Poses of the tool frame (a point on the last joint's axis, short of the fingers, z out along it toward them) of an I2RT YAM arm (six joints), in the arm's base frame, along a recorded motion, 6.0 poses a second.
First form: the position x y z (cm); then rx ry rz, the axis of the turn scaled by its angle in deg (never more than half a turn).
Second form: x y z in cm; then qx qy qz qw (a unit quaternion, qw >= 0). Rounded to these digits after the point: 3 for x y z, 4 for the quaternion.
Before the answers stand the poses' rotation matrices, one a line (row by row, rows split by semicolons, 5 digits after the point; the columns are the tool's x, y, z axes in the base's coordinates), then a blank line. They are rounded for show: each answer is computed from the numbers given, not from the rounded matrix.
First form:
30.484 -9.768 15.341 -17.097 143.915 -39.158
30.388 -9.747 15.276 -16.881 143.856 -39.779
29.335 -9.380 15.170 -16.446 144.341 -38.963
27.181 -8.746 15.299 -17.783 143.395 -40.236
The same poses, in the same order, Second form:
-0.84289 -0.07391 0.53299; -0.33377 0.84875 -0.41014; -0.42206 -0.52360 -0.74007
-0.84423 -0.06945 0.53147; -0.33263 0.84541 -0.41790; -0.42028 -0.52958 -0.73682
-0.84722 -0.06826 0.52684; -0.32409 0.85219 -0.41077; -0.42093 -0.51876 -0.74412
-0.83972 -0.07733 0.53749; -0.34566 0.83950 -0.41924; -0.41880 -0.53784 -0.73167

30.484 -9.768 15.341 -0.1100 0.9262 -0.2520 0.2578
30.388 -9.747 15.276 -0.1086 0.9255 -0.2559 0.2571
29.335 -9.380 15.170 -0.1057 0.9278 -0.2505 0.2554
27.181 -8.746 15.299 -0.1145 0.9234 -0.2591 0.2589

